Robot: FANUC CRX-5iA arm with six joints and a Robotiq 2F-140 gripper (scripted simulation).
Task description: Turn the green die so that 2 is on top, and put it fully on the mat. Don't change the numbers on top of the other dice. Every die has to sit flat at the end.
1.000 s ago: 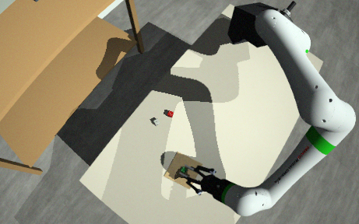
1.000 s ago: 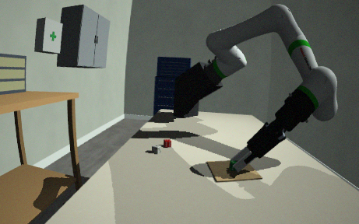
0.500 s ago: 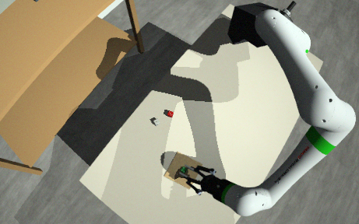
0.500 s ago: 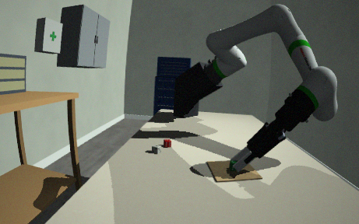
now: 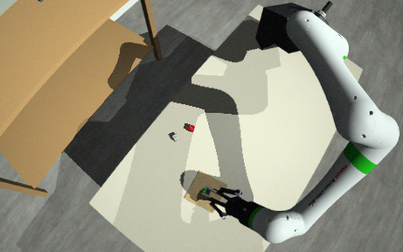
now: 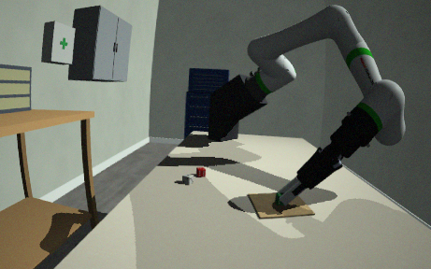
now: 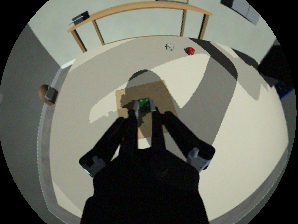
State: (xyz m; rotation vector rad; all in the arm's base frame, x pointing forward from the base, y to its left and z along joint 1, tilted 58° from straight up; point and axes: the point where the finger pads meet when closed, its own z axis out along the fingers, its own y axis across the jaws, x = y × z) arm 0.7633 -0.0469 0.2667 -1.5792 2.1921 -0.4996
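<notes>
Now: the green die 20 mm to the right of my hand and 20 mm below it. The rest, counted from my hand: red die: 270 mm to the right, 150 mm behind, 30 mm below; mat: 40 mm below, 20 mm to the right; grey die: 290 mm to the right, 70 mm behind, 30 mm below.
</notes>
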